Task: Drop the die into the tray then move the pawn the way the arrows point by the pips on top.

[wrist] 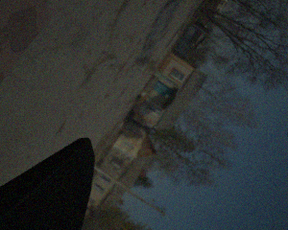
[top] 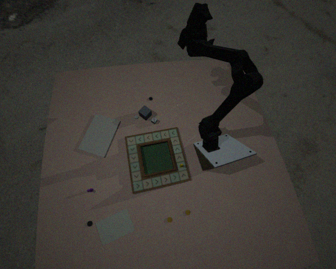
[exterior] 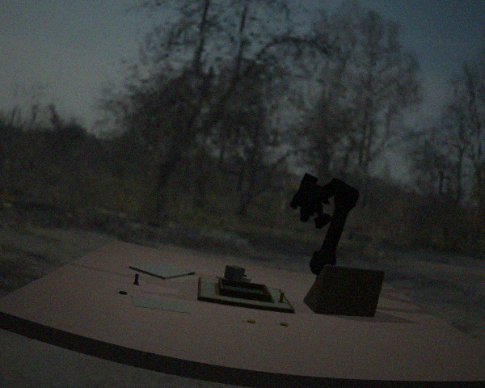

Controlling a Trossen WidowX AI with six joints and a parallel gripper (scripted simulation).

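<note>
My gripper tip is now 360 mm short of the white die, 290 mm above it and 270 mm to the right of it. Round my gripper tip: green dice tray 470 mm to the left, 400 mm ahead, 290 mm below; yellow pawn 540 mm to the left, 290 mm ahead, 270 mm below; purple piece 740 mm ahead, 530 mm to the left, 280 mm below.
</note>
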